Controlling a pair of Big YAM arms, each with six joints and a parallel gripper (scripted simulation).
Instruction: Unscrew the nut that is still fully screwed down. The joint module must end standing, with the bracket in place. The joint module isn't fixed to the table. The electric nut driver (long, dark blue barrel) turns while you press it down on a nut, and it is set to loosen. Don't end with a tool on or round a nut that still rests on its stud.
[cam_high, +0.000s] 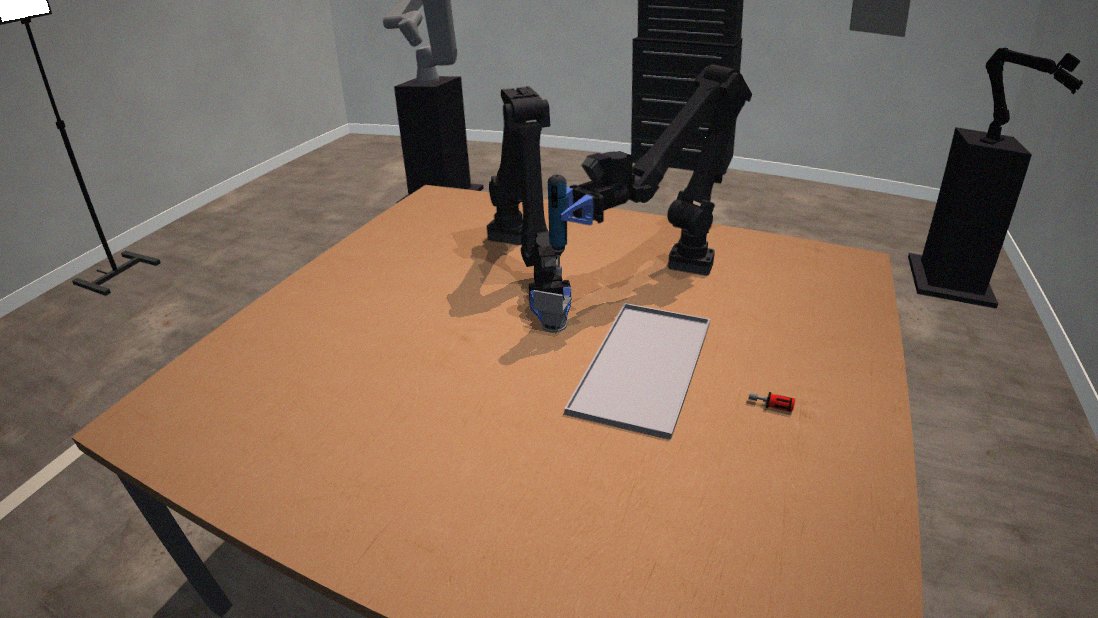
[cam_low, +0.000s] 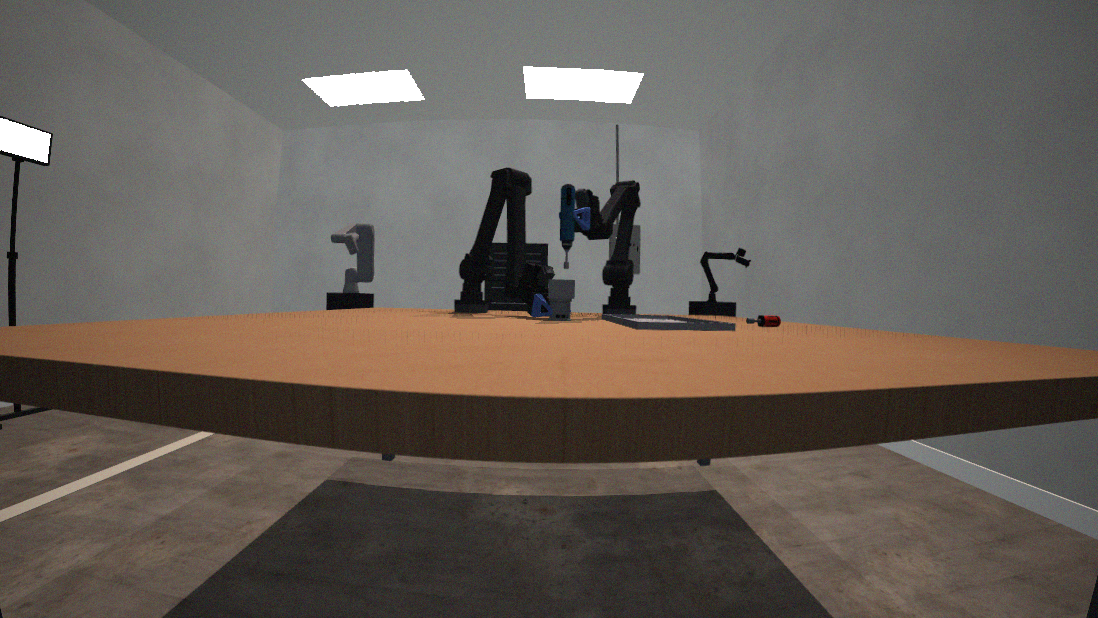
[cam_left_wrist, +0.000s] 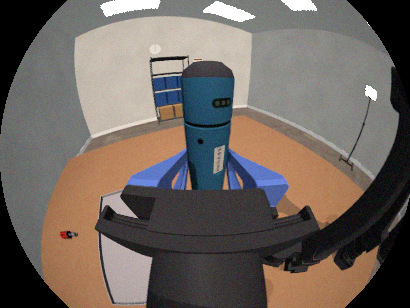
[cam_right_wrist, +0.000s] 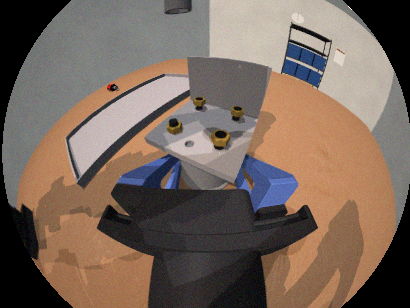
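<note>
Now: right hand 1 cm below the joint module. Also, from my right hand: flat grey tray 8 cm ahead, 25 cm to the left, 2 cm below; then red-handled tool 13 cm ahead, 54 cm to the left, 1 cm below; then grey bracket 5 cm above.
</note>
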